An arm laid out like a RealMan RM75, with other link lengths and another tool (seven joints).
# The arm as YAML. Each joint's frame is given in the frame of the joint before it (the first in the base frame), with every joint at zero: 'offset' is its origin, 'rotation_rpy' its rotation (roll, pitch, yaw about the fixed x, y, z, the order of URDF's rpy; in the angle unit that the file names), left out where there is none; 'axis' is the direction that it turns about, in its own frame. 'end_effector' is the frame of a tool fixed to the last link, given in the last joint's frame.
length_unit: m
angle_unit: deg
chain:
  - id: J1
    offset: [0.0, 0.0, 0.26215]
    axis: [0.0, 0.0, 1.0]
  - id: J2
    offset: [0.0, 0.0, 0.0]
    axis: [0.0, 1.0, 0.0]
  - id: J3
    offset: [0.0, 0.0, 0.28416]
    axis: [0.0, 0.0, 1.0]
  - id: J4
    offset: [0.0, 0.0, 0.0]
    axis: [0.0, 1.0, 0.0]
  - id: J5
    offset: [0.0, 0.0, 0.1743]
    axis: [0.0, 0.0, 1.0]
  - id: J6
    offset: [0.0, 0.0, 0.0]
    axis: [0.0, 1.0, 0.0]
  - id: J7
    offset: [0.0, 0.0, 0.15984]
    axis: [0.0, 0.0, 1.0]
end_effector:
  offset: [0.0, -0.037, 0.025]
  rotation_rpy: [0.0, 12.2, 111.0]
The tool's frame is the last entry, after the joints.
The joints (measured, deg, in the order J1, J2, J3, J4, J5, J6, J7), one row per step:
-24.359, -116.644, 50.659, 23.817, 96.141, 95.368, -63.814
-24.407, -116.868, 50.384, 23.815, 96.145, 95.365, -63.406
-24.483, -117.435, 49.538, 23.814, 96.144, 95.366, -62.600
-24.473, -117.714, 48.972, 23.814, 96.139, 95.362, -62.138
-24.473, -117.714, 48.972, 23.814, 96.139, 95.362, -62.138
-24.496, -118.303, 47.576, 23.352, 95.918, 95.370, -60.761
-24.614, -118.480, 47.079, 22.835, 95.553, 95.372, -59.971
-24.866, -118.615, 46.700, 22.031, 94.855, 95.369, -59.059
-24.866, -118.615, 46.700, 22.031, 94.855, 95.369, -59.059
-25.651, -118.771, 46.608, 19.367, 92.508, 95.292, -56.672
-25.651, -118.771, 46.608, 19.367, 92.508, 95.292, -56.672
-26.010, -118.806, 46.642, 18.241, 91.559, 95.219, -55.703
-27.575, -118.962, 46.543, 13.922, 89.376, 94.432, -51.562
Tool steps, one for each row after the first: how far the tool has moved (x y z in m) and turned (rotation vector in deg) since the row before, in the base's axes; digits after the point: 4 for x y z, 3 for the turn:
0.0013, 0.0004, -0.0005, 0.373, -0.177, -0.224
0.0029, 0.0011, -0.0009, 0.939, -0.579, -0.280
0.0011, 0.0006, 0.0000, 0.629, -0.315, -0.059
0.0000, 0.0000, 0.0000, 0.000, 0.000, 0.000
0.0023, 0.0014, 0.0002, 1.615, -0.953, -0.003
0.0013, 0.0010, 0.0003, 0.778, -0.551, -0.023
0.0020, 0.0015, 0.0004, 0.857, -0.767, -0.027
0.0000, 0.0000, 0.0000, 0.000, 0.000, 0.000
0.0051, 0.0031, -0.0003, 1.705, -1.981, -0.007
0.0000, 0.0000, 0.0000, 0.000, 0.000, 0.000
0.0019, 0.0013, -0.0002, 0.639, -0.710, 0.026
0.0057, 0.0042, -0.0043, 1.955, -1.286, -0.111

